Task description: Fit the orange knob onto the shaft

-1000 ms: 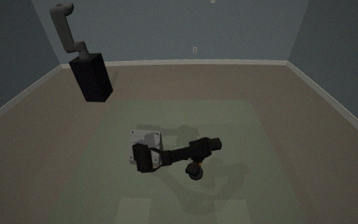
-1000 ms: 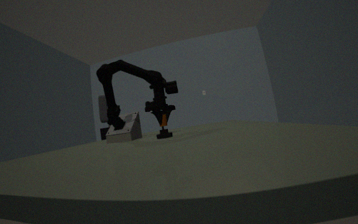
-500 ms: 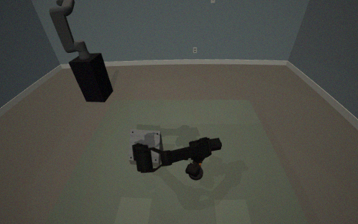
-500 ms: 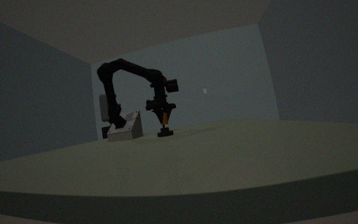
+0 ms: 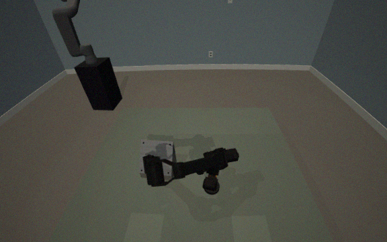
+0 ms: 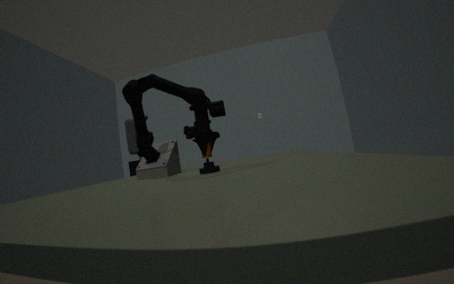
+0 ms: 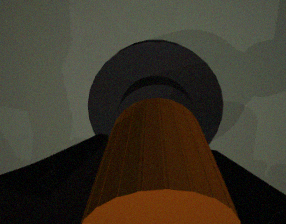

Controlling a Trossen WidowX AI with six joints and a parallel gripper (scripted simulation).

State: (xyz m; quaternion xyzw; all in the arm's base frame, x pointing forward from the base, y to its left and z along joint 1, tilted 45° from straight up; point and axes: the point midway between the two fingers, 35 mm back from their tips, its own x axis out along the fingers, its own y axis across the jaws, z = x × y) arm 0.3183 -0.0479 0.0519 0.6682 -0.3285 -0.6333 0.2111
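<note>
The orange knob is 2 cm above my gripper tip. Round my gripper tip: dark pedestal 4 cm below.
</note>
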